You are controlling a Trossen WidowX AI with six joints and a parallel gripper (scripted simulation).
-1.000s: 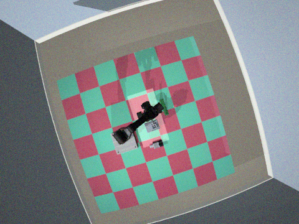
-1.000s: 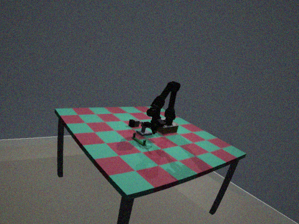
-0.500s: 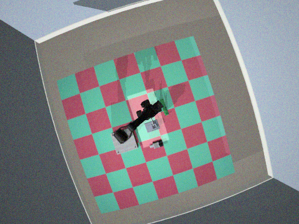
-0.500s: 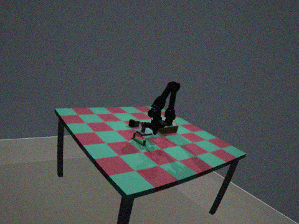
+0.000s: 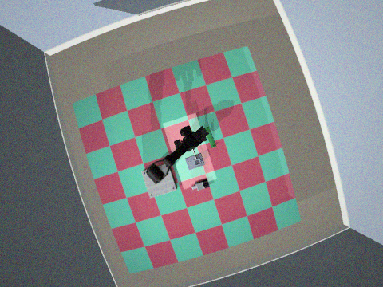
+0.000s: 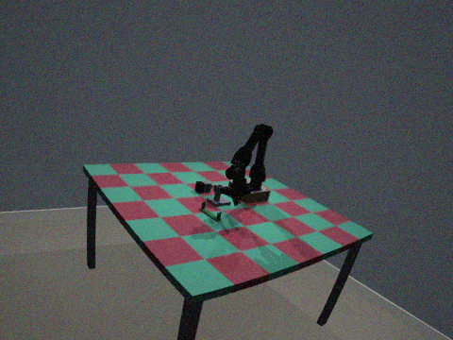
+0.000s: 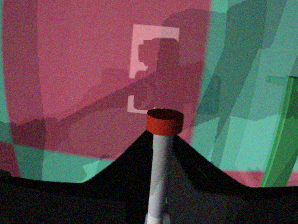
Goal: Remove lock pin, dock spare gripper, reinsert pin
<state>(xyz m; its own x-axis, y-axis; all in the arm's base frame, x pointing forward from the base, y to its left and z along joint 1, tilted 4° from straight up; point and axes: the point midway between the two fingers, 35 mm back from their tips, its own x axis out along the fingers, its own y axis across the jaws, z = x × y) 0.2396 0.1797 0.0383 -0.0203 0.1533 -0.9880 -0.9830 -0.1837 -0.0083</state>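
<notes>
Right now the cradle is 14 cm ahead of my gripper tip and 3 cm below it. Round my gripper tip: spare gripper 2 cm ahead, 30 cm to the right, 2 cm below; then mount 2 cm ahead, 14 cm to the right.
</notes>
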